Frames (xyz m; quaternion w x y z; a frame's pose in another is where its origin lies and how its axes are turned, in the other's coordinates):
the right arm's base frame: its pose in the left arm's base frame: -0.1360 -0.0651 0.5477 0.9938 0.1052 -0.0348 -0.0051
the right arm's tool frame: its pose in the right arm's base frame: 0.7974 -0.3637 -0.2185 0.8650 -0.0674 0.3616 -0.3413
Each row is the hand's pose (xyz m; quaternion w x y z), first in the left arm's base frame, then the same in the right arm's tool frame.
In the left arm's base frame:
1: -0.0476 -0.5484 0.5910 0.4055 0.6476 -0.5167 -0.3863
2: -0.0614 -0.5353 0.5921 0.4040 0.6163 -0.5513 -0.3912
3: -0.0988 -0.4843 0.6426 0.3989 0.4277 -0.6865 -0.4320
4: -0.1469 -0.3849 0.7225 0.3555 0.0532 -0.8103 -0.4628
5: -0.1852 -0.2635 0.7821 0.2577 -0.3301 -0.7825 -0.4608
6: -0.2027 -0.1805 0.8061 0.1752 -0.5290 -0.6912 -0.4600
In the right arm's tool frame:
1: -0.4951 -0.5826 -0.1964 0.3104 0.8533 -0.4168 0.0420
2: -0.5101 -0.5801 -0.2080 0.2967 0.8383 -0.4565 0.0272
3: -0.5901 -0.5682 -0.2091 0.2483 0.7296 -0.6329 -0.0741
4: -0.7203 -0.5279 -0.2095 0.1603 0.4519 -0.8421 -0.2467
5: -0.8430 -0.4611 -0.2250 0.0696 0.1099 -0.8999 -0.4162
6: -0.9110 -0.4078 -0.2425 0.0228 -0.0899 -0.8509 -0.5170

